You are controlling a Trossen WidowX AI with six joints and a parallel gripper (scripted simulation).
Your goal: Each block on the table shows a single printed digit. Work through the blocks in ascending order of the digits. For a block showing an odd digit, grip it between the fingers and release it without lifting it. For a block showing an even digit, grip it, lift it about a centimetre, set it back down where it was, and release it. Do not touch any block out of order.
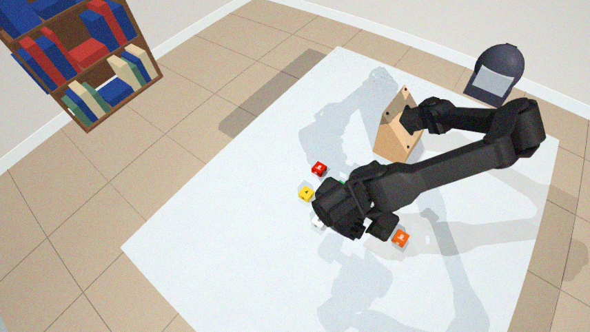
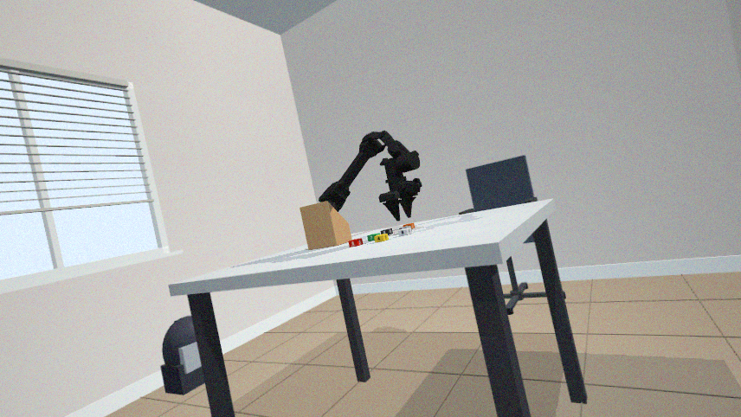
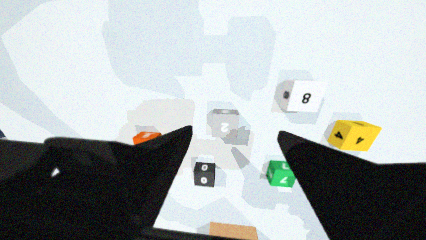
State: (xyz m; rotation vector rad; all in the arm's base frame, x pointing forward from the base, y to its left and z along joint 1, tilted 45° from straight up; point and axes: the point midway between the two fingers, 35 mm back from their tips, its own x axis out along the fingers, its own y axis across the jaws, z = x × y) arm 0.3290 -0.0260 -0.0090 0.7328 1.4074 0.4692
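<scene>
Now: the grey block marked 2 10 mm behind my gripper tip, 10 mm to the left of it and 40 mm below it. Round my gripper tip: black block: 100 mm behind, 50 mm to the left, 40 mm below; then white block: 20 mm ahead, 80 mm to the right, 40 mm below; then green block marked 7: 100 mm behind, 70 mm to the right, 40 mm below.
</scene>
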